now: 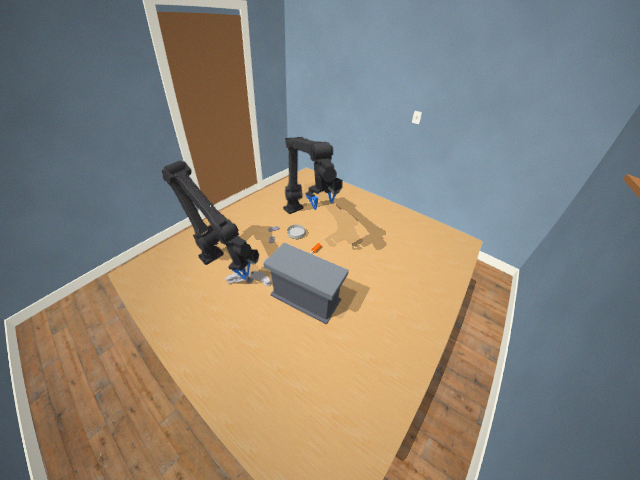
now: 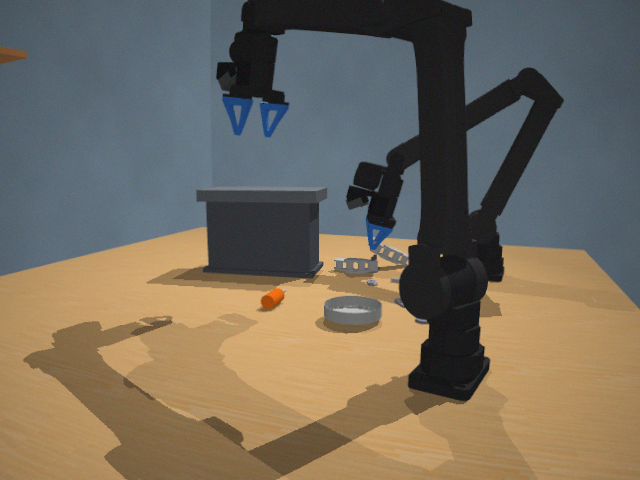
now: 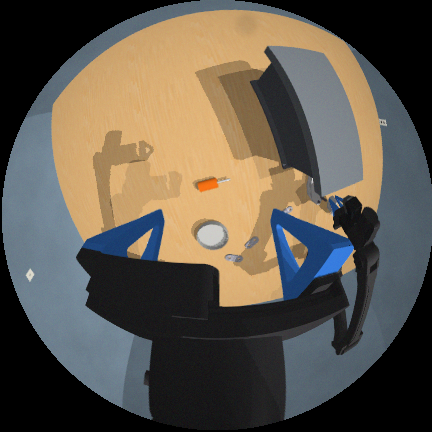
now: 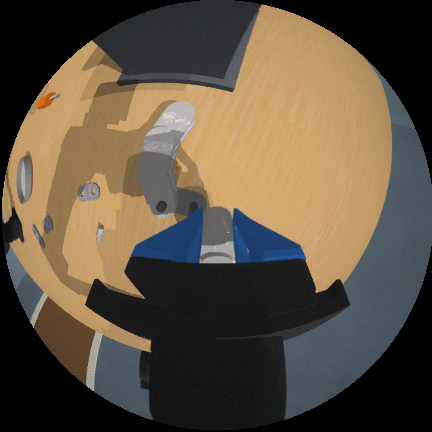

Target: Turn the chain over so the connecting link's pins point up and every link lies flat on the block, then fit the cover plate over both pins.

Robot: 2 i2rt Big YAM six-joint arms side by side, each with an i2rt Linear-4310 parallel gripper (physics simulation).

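Frame: origin at the left arm's base, x ahead, y left, z up, level; metres.
Seen in the pictures: left gripper, between the fingertips: (image 1: pixel 323 206) (image 2: pixel 252 136) (image 3: pixel 216 214); right gripper, between the fingertips: (image 1: pixel 246 277) (image 2: pixel 371 247) (image 3: pixel 331 197) (image 4: pixel 217 214); left arm's base, origin of its link: (image 1: pixel 293 208) (image 2: pixel 450 377); right arm's base, origin of its link: (image 1: pixel 211 255).
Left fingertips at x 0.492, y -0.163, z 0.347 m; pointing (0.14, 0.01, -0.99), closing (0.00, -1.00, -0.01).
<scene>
Offsets run from my left fingertips to a thing's top centre.
The grey chain {dx -0.068, dy -0.332, dz -0.312 m} (image 1: pixel 265 280) (image 2: pixel 355 265) (image 3: pixel 312 190) (image 4: pixel 162 160) is beside the dark grey block {dx +0.152, dy -0.215, dz -0.127 m} (image 1: pixel 306 271) (image 2: pixel 262 232) (image 3: pixel 330 115) (image 4: pixel 180 40), off its top. Its near-block length rests on the table; the other length slopes up to my right gripper (image 1: pixel 245 279) (image 2: pixel 373 248) (image 4: pixel 218 210), which is shut on it. The connecting link {dx -0.105, dy -0.365, dz -0.307 m} (image 4: pixel 186 200) joins both lengths, with two dark round spots showing; which way its pins point is unclear. A two-holed plate {dx -0.164, dy -0.239, dz -0.344 m} (image 4: pixel 89 192) lies on the table. My left gripper (image 1: pixel 323 205) (image 2: pixel 253 135) (image 3: pixel 216 214) is open and empty, high above the table.
A round grey dish {dx -0.255, dy +0.021, dz -0.315 m} (image 2: pixel 352 316) and an orange-handled tool {dx -0.068, dy +0.013, dz -0.317 m} (image 1: pixel 316 248) (image 2: pixel 272 299) (image 3: pixel 207 184) (image 4: pixel 46 101) are on the table near the block. Small grey plates {dx -0.299, dy -0.125, dz -0.343 m} (image 3: pixel 251 242) {dx -0.378, dy -0.063, dz -0.342 m} (image 3: pixel 233 258) and a small pale piece {dx -0.209, dy -0.281, dz -0.337 m} (image 4: pixel 100 233) lie nearby.
</scene>
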